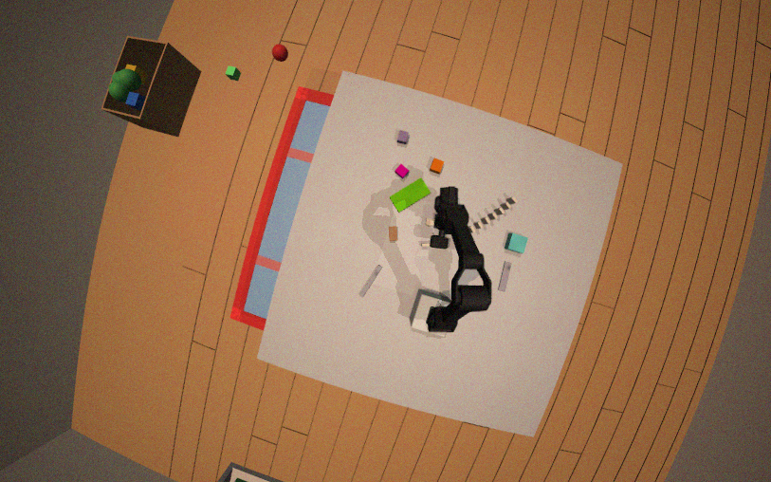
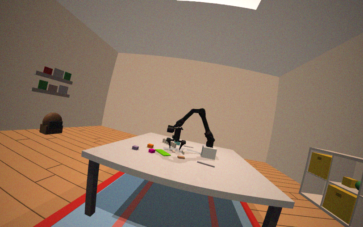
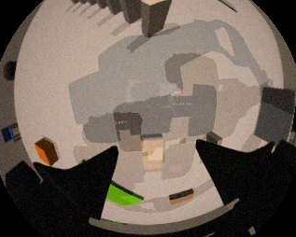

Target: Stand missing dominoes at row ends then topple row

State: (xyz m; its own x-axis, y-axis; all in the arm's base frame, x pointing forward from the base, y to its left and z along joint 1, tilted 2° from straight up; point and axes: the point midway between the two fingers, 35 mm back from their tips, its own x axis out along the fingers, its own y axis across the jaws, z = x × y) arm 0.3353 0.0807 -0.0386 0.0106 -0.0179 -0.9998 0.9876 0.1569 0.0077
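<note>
Now: the orange cube 22 cm ahead of my gripper tip and 6 cm to the left of it. Round my gripper tip: tan block (16 cm to the left, 8 cm behind, 1 cm below); magenta cube (19 cm to the left, 16 cm ahead, 1 cm below); flat green slab (13 cm to the left, 8 cm ahead, 2 cm below).
</note>
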